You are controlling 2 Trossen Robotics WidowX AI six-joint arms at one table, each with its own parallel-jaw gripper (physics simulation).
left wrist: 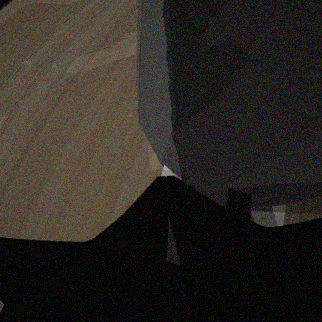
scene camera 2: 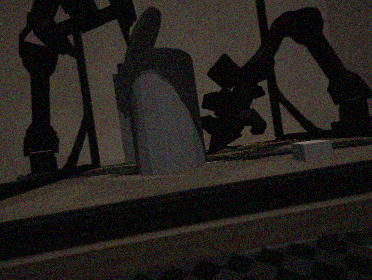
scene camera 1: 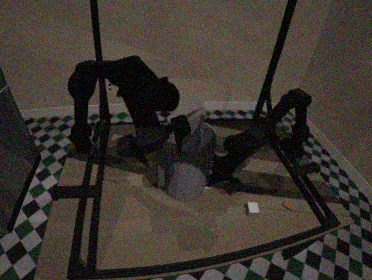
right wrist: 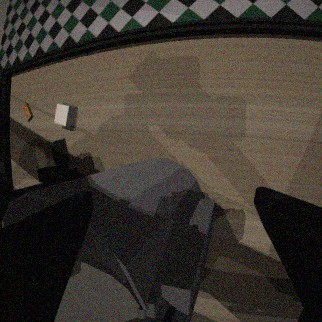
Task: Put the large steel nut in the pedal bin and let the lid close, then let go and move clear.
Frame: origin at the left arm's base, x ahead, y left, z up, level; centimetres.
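Where they show: left gripper, between the fingertips: (left wrist: 165, 183) (scene camera 2: 210, 153) (scene camera 1: 208, 185); right gripper, between the fingertips: (scene camera 2: 107, 55) (scene camera 1: 164, 161) (right wrist: 174, 197); left arm's base, origin of its link: (scene camera 2: 355, 119) (scene camera 1: 294, 144); right arm's base, origin of its link: (scene camera 2: 44, 172) (scene camera 1: 84, 148).
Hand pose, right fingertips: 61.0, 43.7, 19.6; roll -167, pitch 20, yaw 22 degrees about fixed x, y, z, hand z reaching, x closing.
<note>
Things, the pixels of their top centre, and the offset from my right fingertips, as dx, dy, dz. "pt": a spot on its surface instead.
- grey pedal bin, centre of its top: (right wrist: 57, 288) (scene camera 2: 158, 65) (scene camera 1: 191, 134) -5.7, -12.0, +1.0
- small pale piece, a spot on its surface: (left wrist: 167, 170) (scene camera 1: 204, 188) pt -14.2, -10.9, -24.0
- white block, centre of its top: (scene camera 2: 309, 142) (right wrist: 60, 114) (scene camera 1: 253, 207) -33.0, -3.5, -21.5
- small orange piece, centre of its top: (right wrist: 25, 111) (scene camera 1: 288, 205) -49.8, -7.3, -23.5
The grey pedal bin (scene camera 1: 185, 180) (scene camera 2: 165, 125) (left wrist: 239, 96) (right wrist: 144, 182) stands mid-table with its lid (scene camera 1: 196, 115) (scene camera 2: 144, 30) raised. My right gripper (scene camera 1: 179, 139) (right wrist: 174, 197) is open and empty, just above the bin's mouth beside the lid. My left gripper (scene camera 1: 212, 180) (scene camera 2: 215, 145) (left wrist: 165, 183) is shut on nothing and sits low at the foot of the bin, its tips against a small pale piece (scene camera 1: 207, 188) (left wrist: 167, 170) at the bin's base. I cannot make out the steel nut in any view; the bin's inside is dark.
A white block (scene camera 1: 252, 208) (scene camera 2: 310, 150) (right wrist: 62, 115) and a small orange piece (scene camera 1: 288, 205) (right wrist: 27, 112) lie on the table near the front right. Black frame posts (scene camera 1: 97, 41) (scene camera 1: 279, 50) rise at both sides. A black rail (scene camera 2: 185, 205) edges the table.
</note>
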